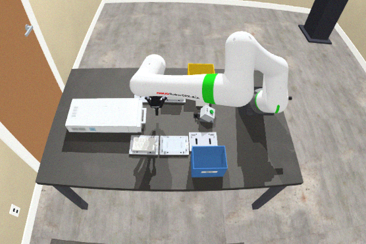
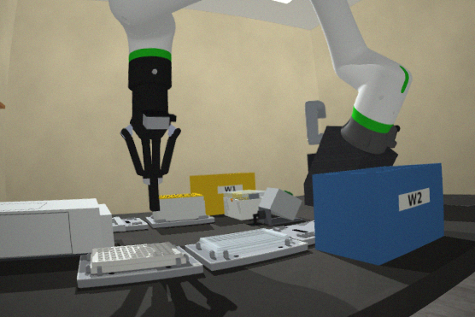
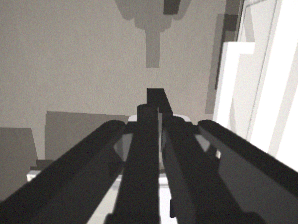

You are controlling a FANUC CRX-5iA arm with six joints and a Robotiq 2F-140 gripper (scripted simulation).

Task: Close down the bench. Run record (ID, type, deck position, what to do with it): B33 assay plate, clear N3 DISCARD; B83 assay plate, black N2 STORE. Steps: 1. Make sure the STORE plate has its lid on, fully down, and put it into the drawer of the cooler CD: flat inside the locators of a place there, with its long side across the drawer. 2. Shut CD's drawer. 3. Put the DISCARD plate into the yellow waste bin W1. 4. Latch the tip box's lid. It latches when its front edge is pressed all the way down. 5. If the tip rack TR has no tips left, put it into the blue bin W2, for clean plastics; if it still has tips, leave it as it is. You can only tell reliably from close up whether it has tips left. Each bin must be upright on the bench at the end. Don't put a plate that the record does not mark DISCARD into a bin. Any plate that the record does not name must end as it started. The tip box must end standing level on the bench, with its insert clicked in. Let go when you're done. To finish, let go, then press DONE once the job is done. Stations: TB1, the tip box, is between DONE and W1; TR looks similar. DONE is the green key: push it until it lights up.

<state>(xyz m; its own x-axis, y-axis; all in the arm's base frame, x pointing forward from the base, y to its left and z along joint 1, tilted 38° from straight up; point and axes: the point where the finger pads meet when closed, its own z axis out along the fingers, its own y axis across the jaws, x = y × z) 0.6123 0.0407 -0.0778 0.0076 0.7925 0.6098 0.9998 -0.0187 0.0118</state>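
The nest N3 lies 19 cm to the left of my hand, 10 cm behind it and 9 cm below it. The rest, counted from my hand: white well plate (18 cm to the left, 7 cm below, 7 cm ahead); translucent plate lid (19 cm ahead, 7 cm below); black assay plate (19 cm ahead, 7 cm below).
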